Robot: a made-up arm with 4 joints. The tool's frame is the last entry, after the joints.
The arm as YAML. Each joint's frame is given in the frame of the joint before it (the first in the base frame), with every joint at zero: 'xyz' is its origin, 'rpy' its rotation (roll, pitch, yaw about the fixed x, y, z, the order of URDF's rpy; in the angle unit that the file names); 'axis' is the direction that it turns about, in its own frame. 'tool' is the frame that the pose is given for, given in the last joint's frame.
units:
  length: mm
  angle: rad
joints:
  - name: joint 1
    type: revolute
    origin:
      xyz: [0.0, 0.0, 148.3]
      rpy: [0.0, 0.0, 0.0]
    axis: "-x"
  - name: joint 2
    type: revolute
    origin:
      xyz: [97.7, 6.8, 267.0]
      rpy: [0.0, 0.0, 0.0]
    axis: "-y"
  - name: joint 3
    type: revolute
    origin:
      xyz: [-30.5, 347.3, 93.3]
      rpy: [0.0, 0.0, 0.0]
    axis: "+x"
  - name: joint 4
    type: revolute
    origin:
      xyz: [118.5, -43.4, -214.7]
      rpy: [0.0, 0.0, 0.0]
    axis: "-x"
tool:
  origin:
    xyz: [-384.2, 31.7, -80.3]
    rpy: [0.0, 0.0, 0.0]
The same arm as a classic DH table. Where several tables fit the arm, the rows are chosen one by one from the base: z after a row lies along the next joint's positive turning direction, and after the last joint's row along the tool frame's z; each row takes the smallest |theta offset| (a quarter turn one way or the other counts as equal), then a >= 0, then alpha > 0; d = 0 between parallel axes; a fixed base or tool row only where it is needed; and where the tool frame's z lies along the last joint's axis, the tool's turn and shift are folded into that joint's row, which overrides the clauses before.
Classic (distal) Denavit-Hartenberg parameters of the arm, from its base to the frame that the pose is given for. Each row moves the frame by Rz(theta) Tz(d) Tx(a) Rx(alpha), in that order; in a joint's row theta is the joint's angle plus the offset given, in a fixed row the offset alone. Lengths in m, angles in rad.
base (fixed): a 0.0000, alpha 1.5708, d 0.1483, theta offset -1.5708
joint 1: a 0.2670, alpha 1.5708, d -0.0977, theta offset 1.5708
joint 2: a 0.0933, alpha 1.5708, d -0.3541, theta offset 0.0000
joint 3: a -0.2190, alpha 3.1416, d 0.0000, theta offset -0.1995
joint 4: a 0.0317, alpha 1.5708, d 0.2962, theta offset 1.3713
tool (fixed): a 0.0000, alpha 0.0000, d -0.0803, theta offset -1.5708

